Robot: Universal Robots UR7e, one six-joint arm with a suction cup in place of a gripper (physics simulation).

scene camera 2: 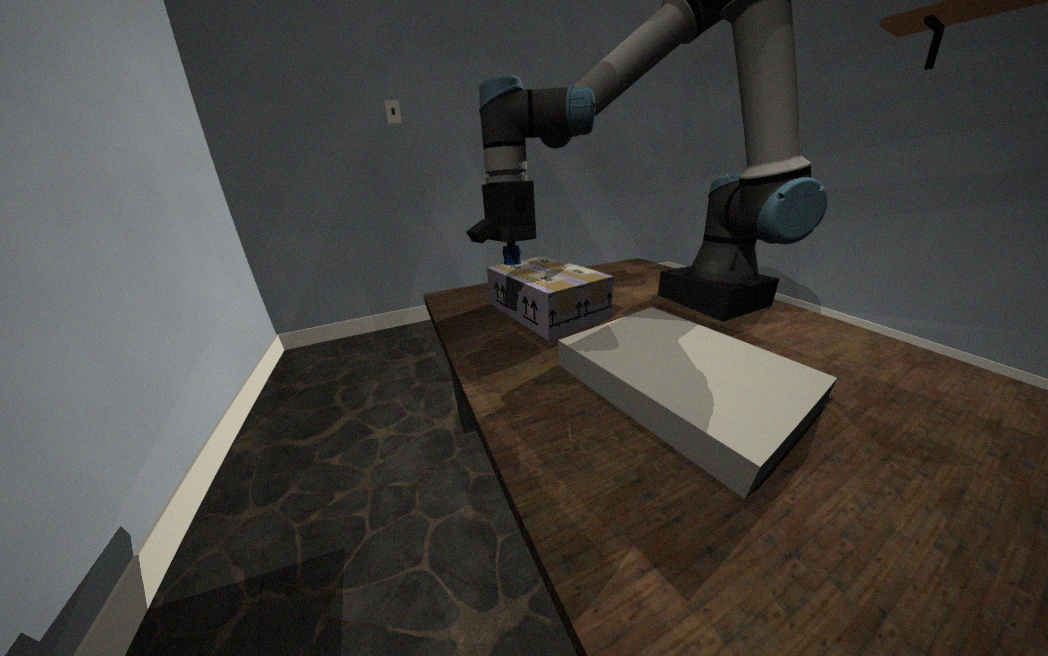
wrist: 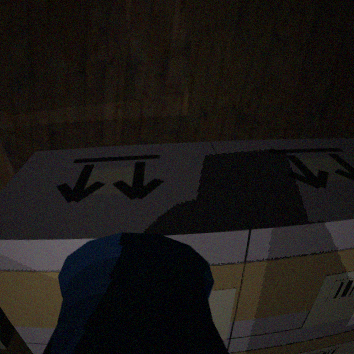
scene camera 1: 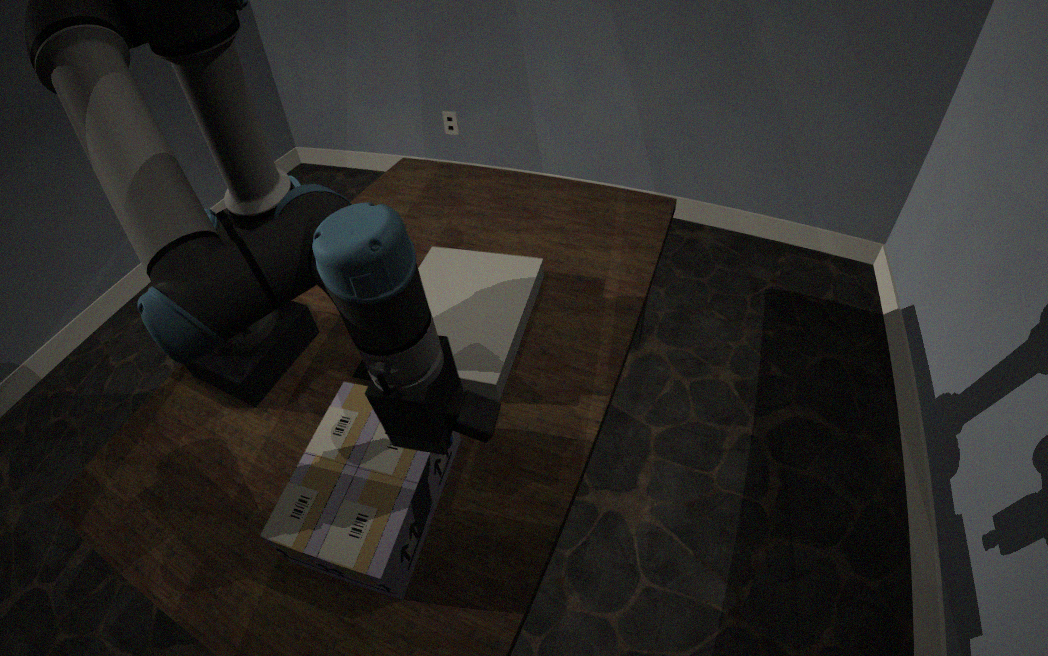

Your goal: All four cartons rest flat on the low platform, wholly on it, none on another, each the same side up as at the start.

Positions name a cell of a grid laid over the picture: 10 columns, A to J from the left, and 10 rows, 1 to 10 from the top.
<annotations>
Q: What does the low platform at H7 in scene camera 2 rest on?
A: The table.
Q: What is my suction cup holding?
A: Nothing.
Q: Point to my suction cup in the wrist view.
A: D9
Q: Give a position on a low platform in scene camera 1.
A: E5
</annotations>
